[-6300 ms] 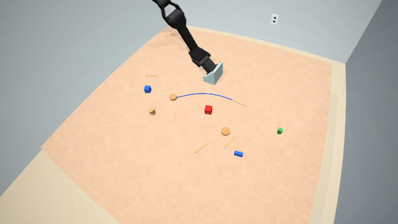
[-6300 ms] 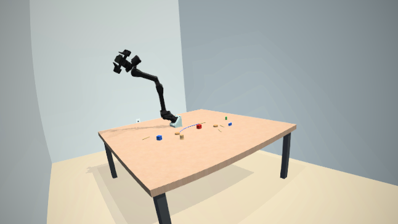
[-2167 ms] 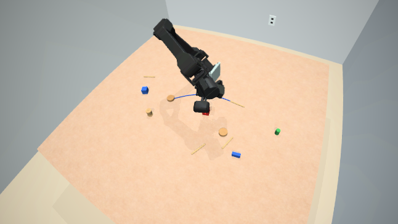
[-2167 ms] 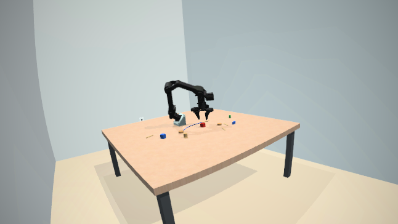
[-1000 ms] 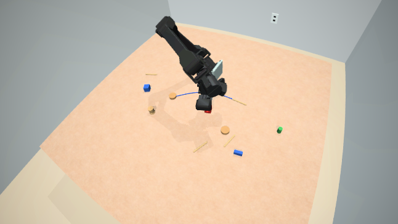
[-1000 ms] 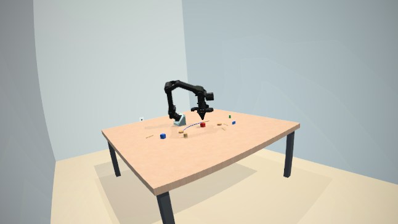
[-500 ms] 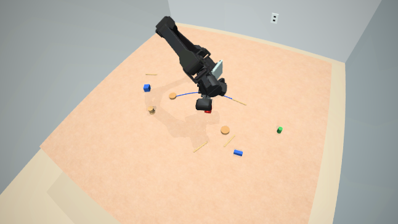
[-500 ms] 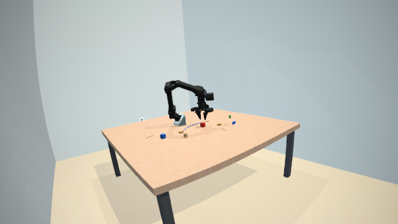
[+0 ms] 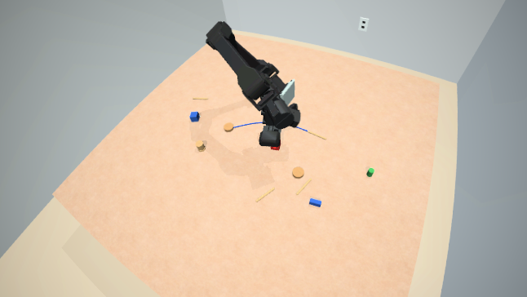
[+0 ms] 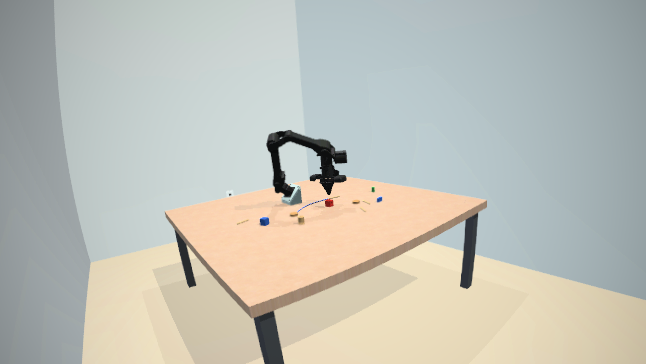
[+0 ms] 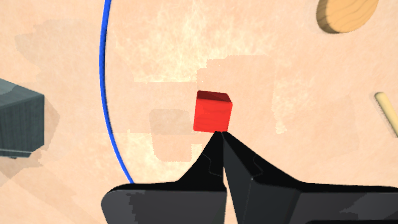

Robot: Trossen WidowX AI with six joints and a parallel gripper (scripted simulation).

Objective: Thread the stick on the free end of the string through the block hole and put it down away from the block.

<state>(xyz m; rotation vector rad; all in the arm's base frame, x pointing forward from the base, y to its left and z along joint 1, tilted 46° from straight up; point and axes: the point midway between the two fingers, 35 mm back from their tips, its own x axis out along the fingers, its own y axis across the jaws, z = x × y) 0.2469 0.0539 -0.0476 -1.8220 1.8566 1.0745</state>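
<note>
The red block lies 4 cm below my gripper tip. Round my gripper tip: green cylinder (35 cm to the left, 5 cm below, 1 cm behind); wooden spool (26 cm to the right, 10 cm ahead, 4 cm below); thin wooden stick (11 cm to the left, 11 cm behind, 6 cm below).
</note>
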